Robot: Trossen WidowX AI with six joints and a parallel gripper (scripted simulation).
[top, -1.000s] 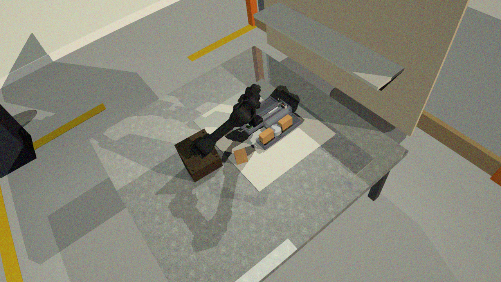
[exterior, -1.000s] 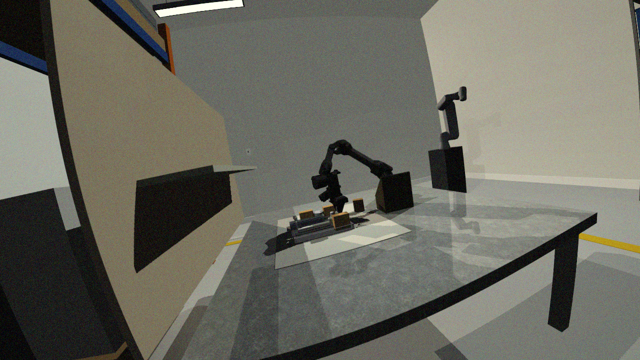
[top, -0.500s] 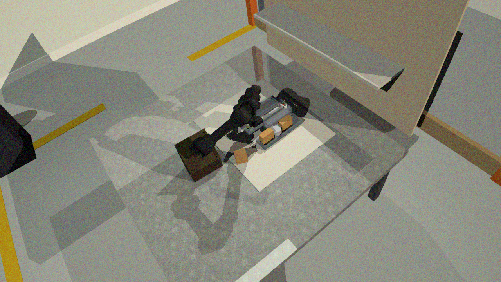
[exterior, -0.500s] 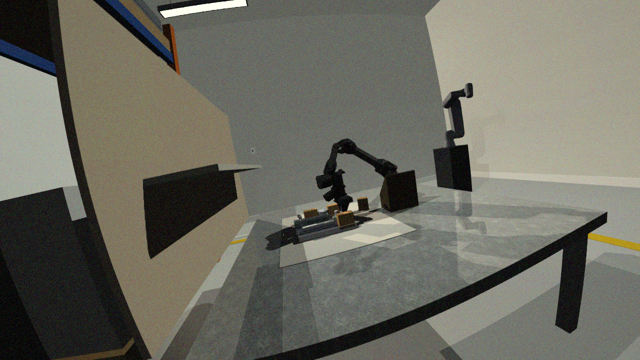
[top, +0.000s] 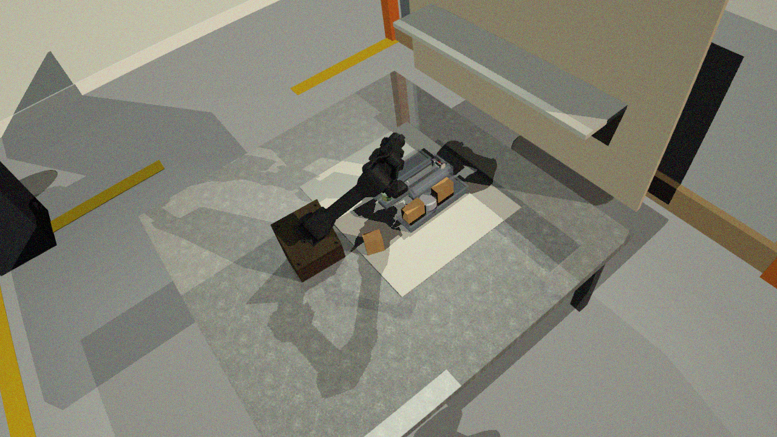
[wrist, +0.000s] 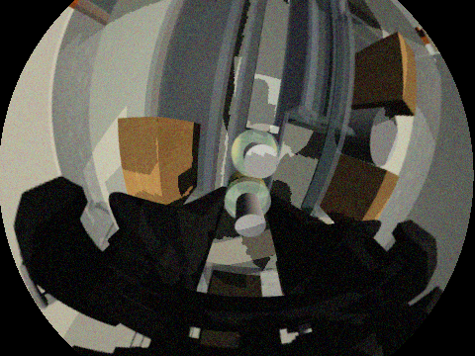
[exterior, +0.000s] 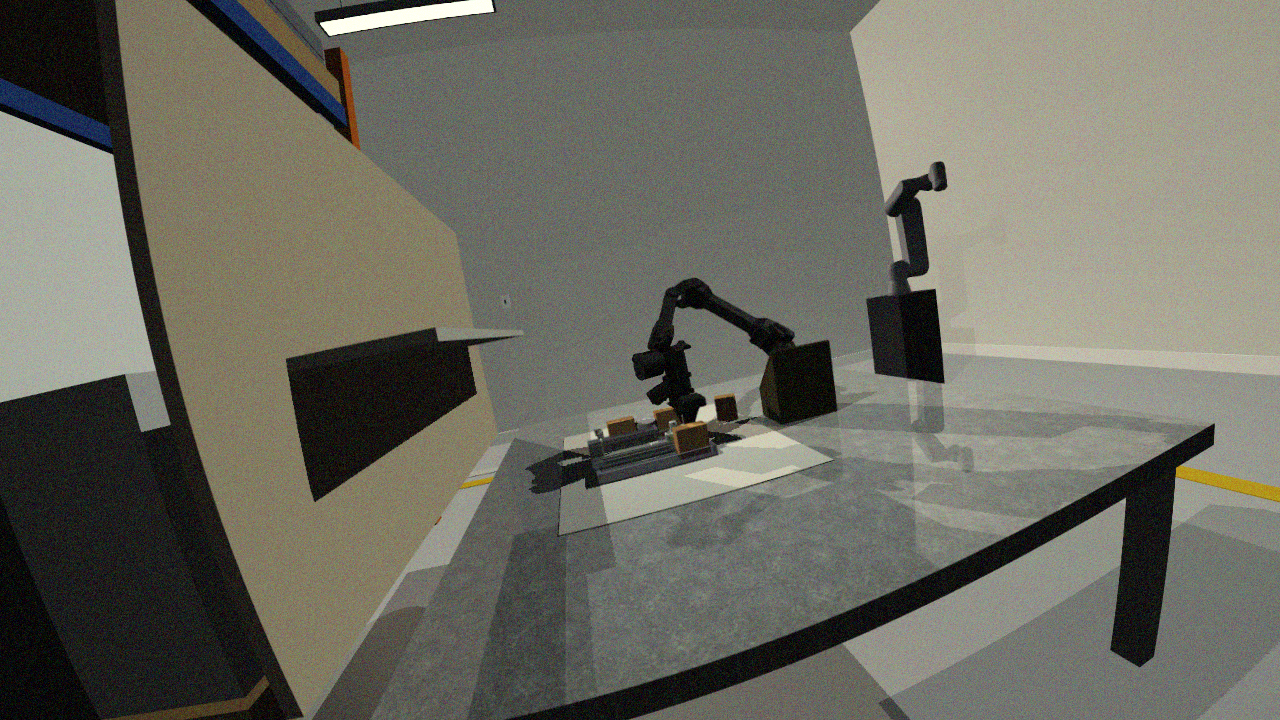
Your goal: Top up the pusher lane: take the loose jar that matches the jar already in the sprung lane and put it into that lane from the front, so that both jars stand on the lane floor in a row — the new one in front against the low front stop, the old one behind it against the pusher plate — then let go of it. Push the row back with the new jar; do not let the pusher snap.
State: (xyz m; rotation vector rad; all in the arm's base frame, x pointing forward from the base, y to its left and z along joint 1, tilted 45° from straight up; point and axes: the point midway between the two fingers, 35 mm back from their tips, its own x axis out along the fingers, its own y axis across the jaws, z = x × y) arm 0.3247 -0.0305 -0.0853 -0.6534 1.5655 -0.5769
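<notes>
Now: the grey lane tray 14 cm ahead of my gripper tip, 2 cm to the right of it and 2 cm below it. The rest, counted from my gripper tip: grey cylinder (12 cm to the right, 9 cm ahead, 1 cm below).
</notes>
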